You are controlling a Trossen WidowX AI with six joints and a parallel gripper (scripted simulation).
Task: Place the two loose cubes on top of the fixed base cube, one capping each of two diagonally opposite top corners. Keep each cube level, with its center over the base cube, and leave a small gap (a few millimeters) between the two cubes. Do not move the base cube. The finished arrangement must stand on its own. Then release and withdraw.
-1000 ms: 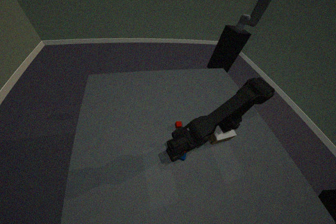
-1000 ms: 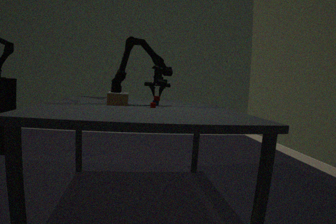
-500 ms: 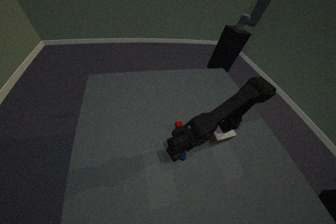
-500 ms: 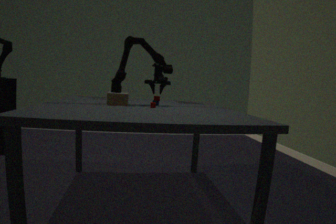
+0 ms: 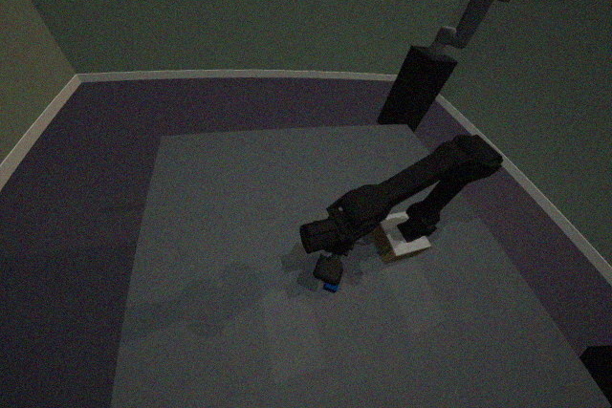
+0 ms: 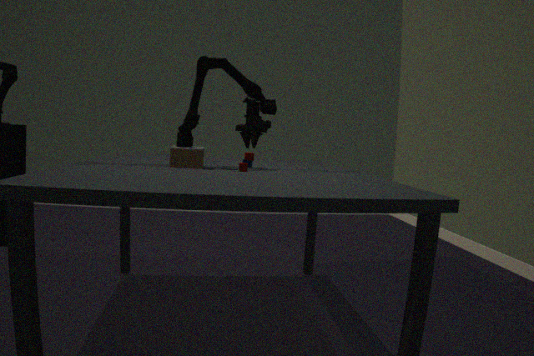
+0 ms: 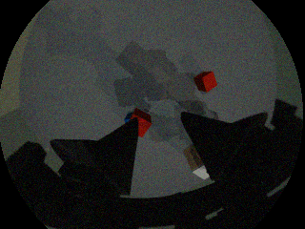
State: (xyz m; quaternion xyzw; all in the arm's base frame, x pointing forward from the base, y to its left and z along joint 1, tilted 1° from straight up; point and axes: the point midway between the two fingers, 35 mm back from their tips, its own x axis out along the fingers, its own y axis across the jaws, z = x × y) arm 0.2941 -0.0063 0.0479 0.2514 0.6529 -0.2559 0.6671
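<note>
The blue cube is 7 cm below my gripper tip and 6 cm to the left of it.
</note>
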